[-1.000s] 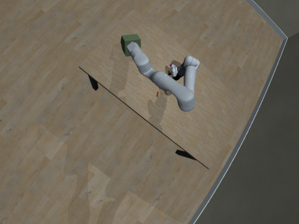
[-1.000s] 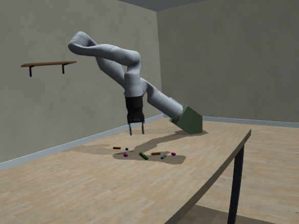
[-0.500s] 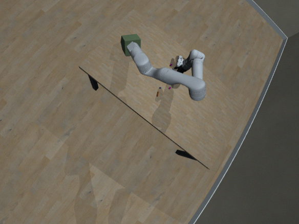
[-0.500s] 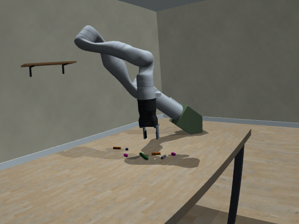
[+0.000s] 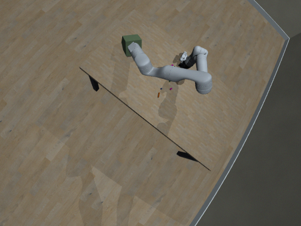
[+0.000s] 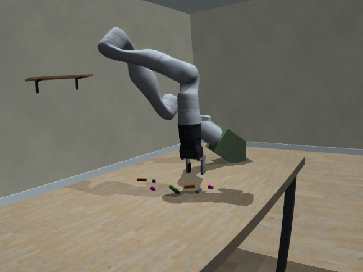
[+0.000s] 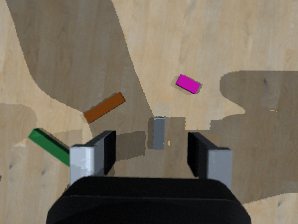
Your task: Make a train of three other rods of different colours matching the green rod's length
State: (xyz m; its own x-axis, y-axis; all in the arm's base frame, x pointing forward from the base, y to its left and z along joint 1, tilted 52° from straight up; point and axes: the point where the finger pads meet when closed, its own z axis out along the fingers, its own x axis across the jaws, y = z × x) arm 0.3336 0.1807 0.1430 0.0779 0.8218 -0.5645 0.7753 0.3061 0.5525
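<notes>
Now: the grey rod 80 mm below my hand and 10 mm to the left of it. Also, from my hand: blue rod 210 mm to the right, 80 mm below, 50 mm behind; then green rod 80 mm to the right, 80 mm below, 10 mm ahead.
</notes>
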